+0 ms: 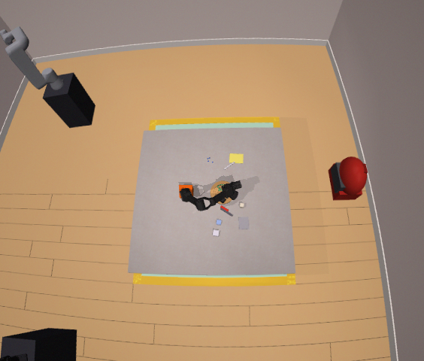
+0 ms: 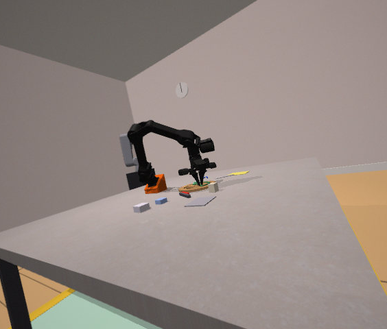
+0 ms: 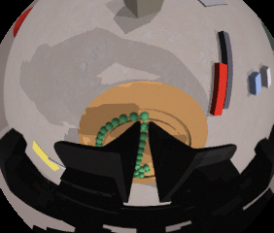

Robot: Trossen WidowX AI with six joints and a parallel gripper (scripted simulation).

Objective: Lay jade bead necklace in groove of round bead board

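Right now the round wooden bead board is 40 mm behind my gripper tip, 40 mm to the left of it and 10 mm below it. Also, from my gripper tip: beige cube 110 mm ahead, 90 mm to the right; then red-handled tool 30 mm behind, 120 mm to the right, 10 mm below; then blue block 90 mm behind, 210 mm to the right, 10 mm below.
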